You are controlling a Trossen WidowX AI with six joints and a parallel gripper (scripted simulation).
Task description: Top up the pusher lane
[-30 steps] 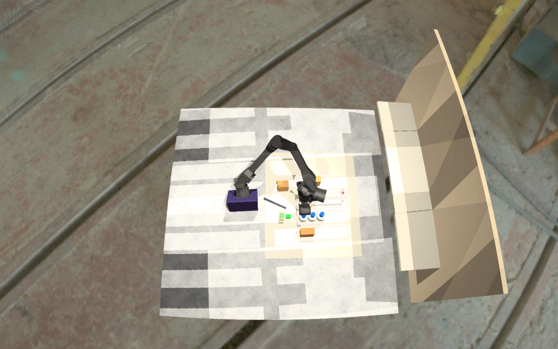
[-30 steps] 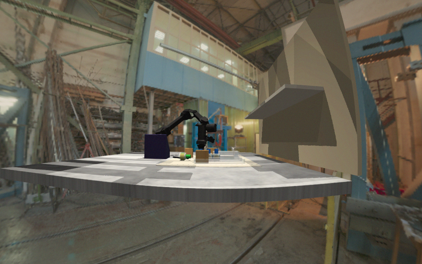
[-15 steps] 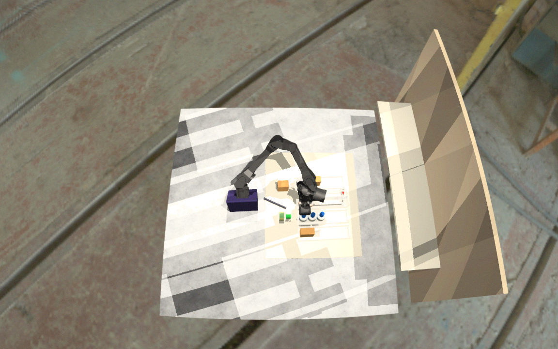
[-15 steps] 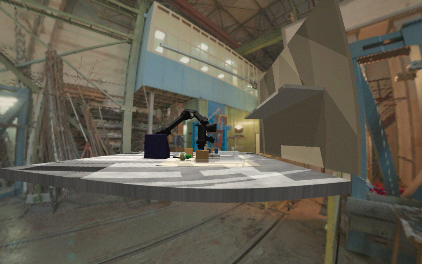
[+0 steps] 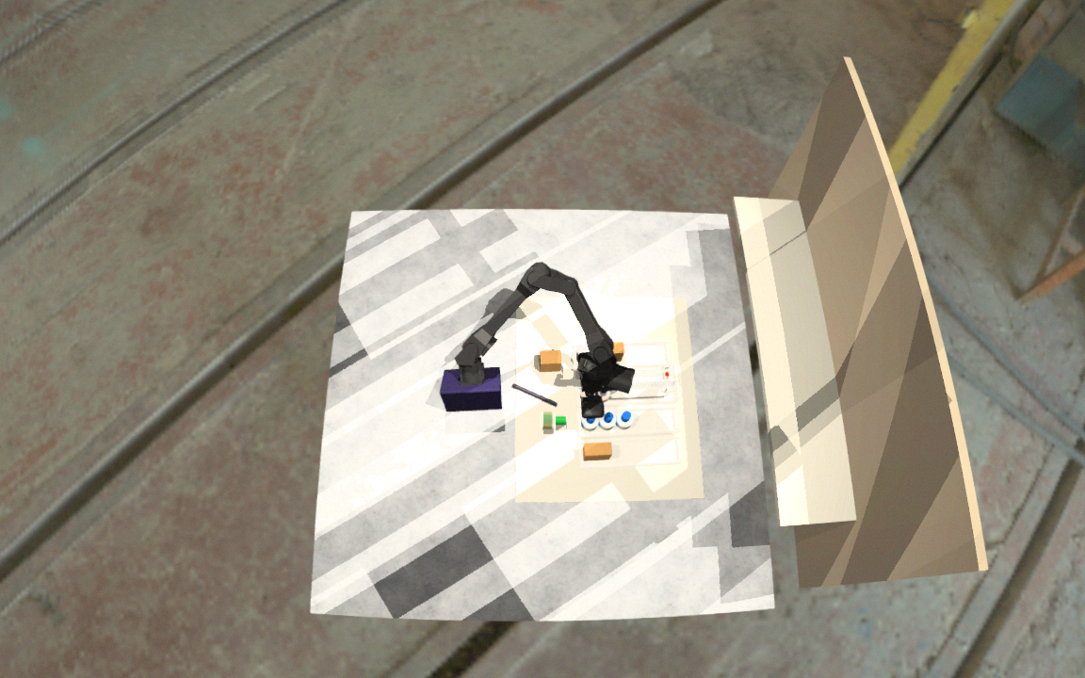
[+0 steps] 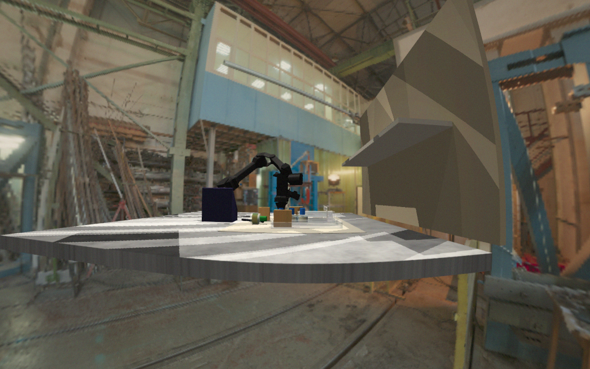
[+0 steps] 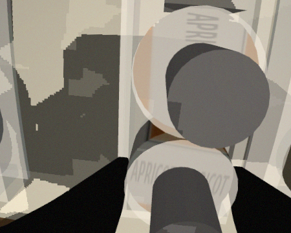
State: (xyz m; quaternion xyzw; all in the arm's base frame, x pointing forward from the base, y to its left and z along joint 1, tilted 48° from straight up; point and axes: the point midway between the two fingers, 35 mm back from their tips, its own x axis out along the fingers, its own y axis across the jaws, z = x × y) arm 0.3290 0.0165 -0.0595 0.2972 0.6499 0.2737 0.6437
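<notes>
Now: gripper tip 15 cm past the dark rod, 2 cm to the right of it and 2 cm above it. The rest, counted from my gripper tip: orange-brown block 10 cm behind, 11 cm to the left; lane 15 cm ahead, 2 cm to the left, 1 cm below.
</notes>
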